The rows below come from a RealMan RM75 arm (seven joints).
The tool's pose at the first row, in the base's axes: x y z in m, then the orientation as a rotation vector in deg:
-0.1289, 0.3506, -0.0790, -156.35, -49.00, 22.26
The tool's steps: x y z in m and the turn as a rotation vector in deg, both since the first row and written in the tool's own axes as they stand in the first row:
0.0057, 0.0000, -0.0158, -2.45, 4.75, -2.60
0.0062, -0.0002, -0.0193, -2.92, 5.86, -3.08
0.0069, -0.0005, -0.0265, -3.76, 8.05, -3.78
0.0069, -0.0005, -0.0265, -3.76, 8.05, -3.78
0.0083, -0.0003, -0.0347, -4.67, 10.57, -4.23
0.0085, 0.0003, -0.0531, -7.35, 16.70, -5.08
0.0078, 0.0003, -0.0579, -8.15, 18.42, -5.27
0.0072, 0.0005, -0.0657, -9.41, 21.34, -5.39
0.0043, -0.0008, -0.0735, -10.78, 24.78, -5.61
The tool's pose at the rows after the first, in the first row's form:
-0.1192, 0.3514, -0.0653, -156.85, -52.22, 14.26
-0.1178, 0.3513, -0.0620, -156.90, -52.75, 12.45
-0.1151, 0.3508, -0.0554, -156.99, -53.40, 8.94
-0.1151, 0.3508, -0.0554, -156.99, -53.40, 8.94
-0.1112, 0.3501, -0.0480, -157.18, -53.64, 4.98
-0.1047, 0.3468, -0.0311, -157.82, -53.97, -4.83
-0.1037, 0.3456, -0.0265, -157.98, -53.99, -7.61
-0.1016, 0.3439, -0.0192, -158.19, -53.69, -12.25
-0.1020, 0.3419, -0.0110, -158.16, -53.35, -17.68

